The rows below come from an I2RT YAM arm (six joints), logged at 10 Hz.
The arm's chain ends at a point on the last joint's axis. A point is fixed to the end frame.
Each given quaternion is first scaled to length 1.
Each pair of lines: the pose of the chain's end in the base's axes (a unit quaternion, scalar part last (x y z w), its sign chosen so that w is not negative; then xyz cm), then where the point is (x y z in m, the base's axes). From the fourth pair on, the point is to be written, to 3 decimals.
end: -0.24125, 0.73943, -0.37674, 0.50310, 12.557, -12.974, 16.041
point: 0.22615 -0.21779 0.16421
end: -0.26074, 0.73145, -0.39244, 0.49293, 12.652, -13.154, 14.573
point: 0.22798 -0.21837 0.15280
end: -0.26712, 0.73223, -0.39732, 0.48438, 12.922, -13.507, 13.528
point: 0.23057 -0.22204 0.14226
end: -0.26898, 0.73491, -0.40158, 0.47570, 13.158, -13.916, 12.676
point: 0.232 -0.227 0.133
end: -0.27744, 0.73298, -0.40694, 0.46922, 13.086, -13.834, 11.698
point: 0.232 -0.226 0.124
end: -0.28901, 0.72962, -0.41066, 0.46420, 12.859, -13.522, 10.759
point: 0.231 -0.221 0.115
